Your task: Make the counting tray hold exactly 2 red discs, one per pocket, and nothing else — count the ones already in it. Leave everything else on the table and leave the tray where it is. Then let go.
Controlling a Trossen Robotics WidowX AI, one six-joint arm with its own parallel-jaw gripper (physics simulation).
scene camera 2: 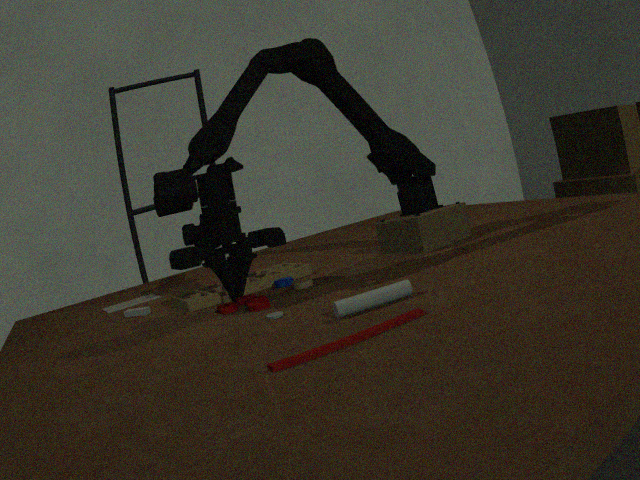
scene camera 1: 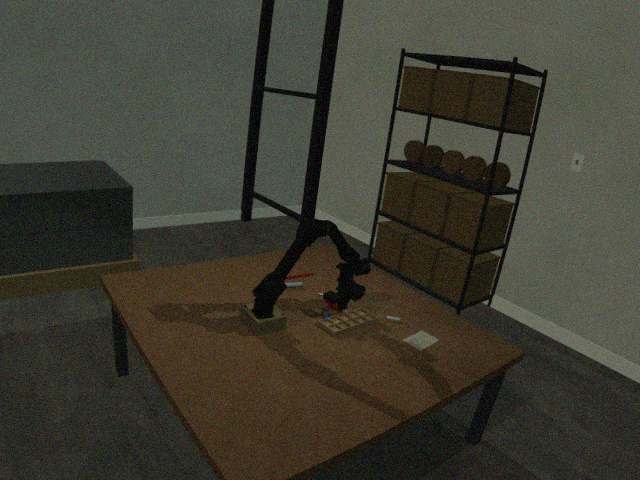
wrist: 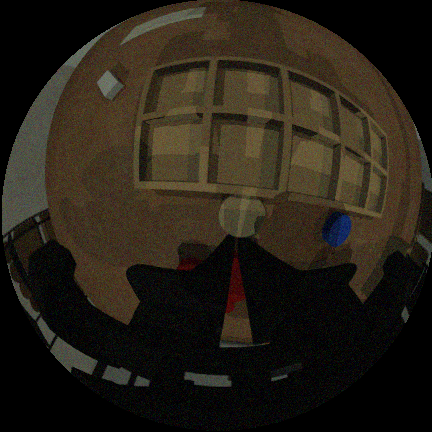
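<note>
The counting tray [scene camera 1: 356,328] [scene camera 2: 199,301] [wrist: 170,186] lies flat; no disc shows in its pockets in the wrist view. My gripper [scene camera 1: 341,308] [scene camera 2: 236,299] [wrist: 234,238] points down beside the tray's long side, low among the loose discs. Its fingertips are together, and no disc shows held between them. One red disc [wrist: 187,263] shows partly left of the fingers. More red [wrist: 236,280] shows through the gap behind the tips. Red discs [scene camera 2: 256,302] also show beside the tips in scene camera 2. The fingers hide part of this group.
A pale disc [wrist: 242,216] lies between tray and fingertips. A blue disc [scene camera 1: 326,315] [scene camera 2: 283,282] [wrist: 336,229] lies near the tray. A white cylinder [scene camera 2: 373,298], a red stick [scene camera 2: 346,341], a small white disc [scene camera 2: 275,315], a white block [scene camera 1: 393,318] [wrist: 110,85] and a white sheet [scene camera 1: 421,339] lie around.
</note>
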